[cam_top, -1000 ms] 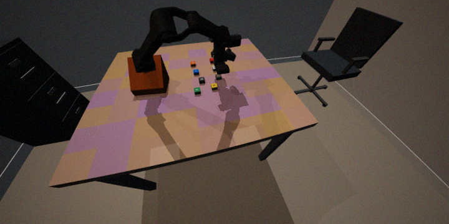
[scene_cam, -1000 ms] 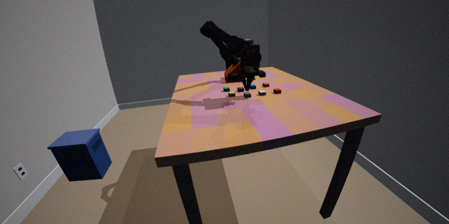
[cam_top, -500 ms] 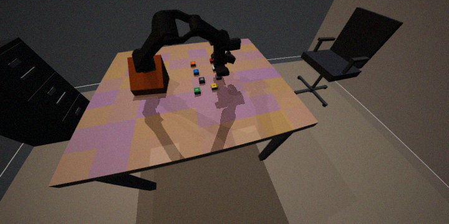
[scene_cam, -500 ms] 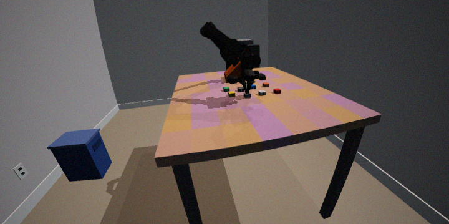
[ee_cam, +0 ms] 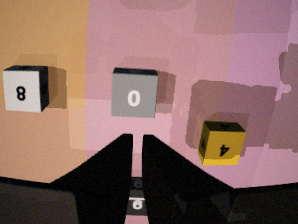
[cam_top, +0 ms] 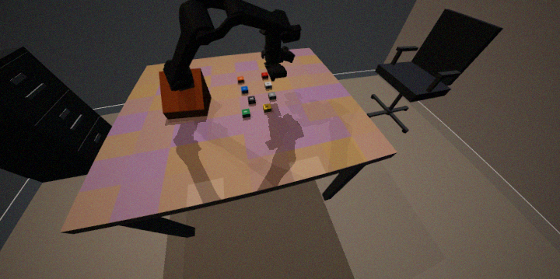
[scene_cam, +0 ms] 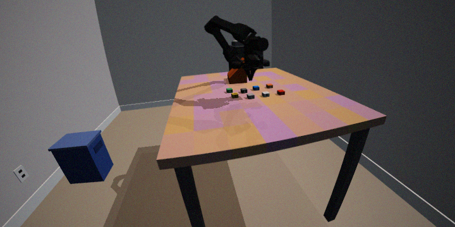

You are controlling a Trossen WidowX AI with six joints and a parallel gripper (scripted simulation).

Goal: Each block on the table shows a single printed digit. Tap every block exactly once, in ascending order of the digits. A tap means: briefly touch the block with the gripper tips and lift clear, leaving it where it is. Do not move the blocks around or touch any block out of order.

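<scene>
Right now my gripper tip is 12 cm past the blue block, 8 cm to the right of it and 8 cm above it. Also, from my gripper tip: white block 9 cm to the left, 8 cm below; then grey block 8 cm below; then yellow block 8 cm below, 7 cm to the right, 4 cm behind.
</scene>
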